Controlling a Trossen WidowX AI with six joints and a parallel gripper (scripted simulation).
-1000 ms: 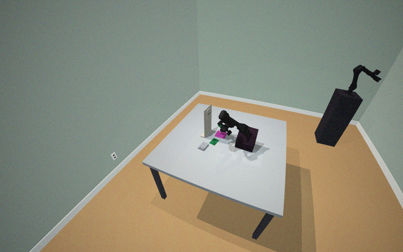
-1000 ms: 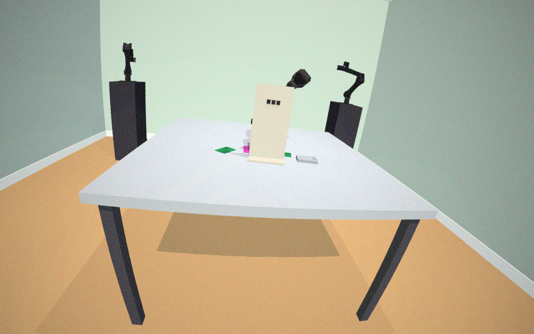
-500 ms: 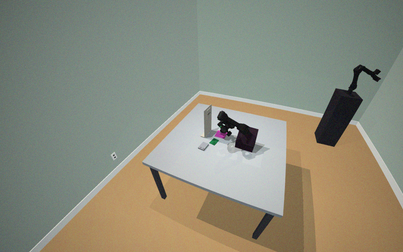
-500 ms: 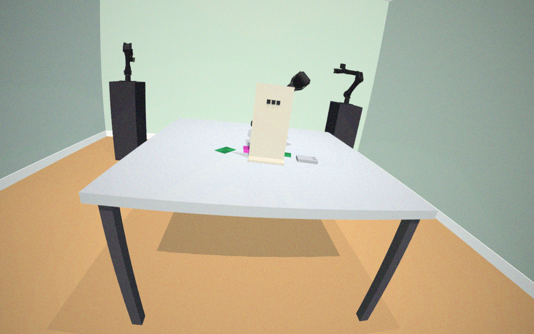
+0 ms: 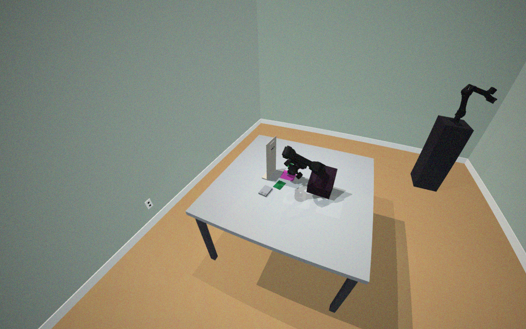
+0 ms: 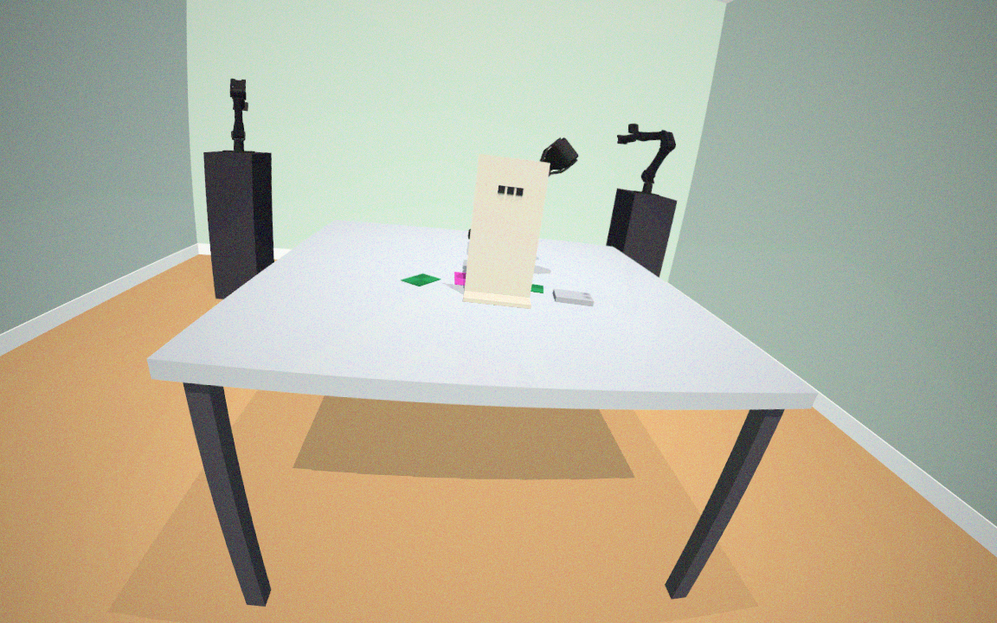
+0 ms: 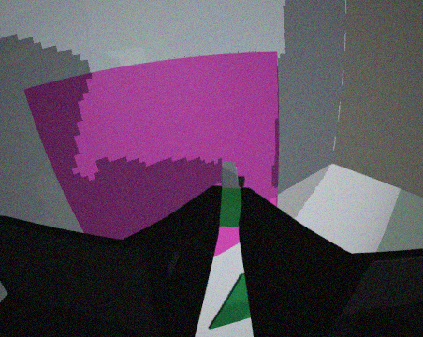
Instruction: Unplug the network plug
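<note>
Right now my gripper tip is 2 cm above the magenta marked square. Also, from my gripper tip: beige upright panel: 15 cm ahead, 5 cm to the left, 14 cm above; network plug: right at my gripper tip.
</note>
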